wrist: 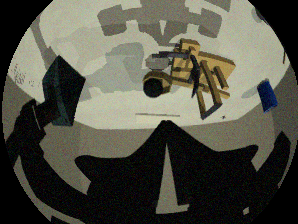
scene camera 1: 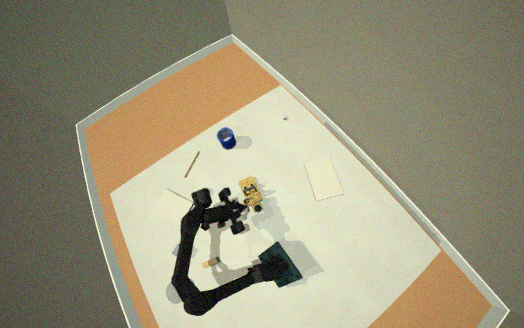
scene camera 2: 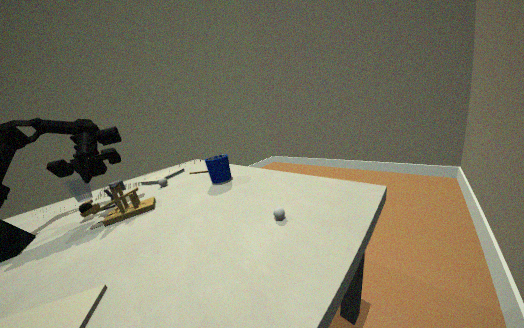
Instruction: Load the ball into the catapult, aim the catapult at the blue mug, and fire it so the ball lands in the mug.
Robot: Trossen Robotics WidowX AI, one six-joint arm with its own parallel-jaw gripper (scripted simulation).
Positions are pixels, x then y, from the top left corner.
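Gripper visible in the wrist view (165, 124), in scene camera 1 and in scene camera 2. On the gripper, (scene camera 1: 235, 205) and (scene camera 2: 86, 159) are the same spot.
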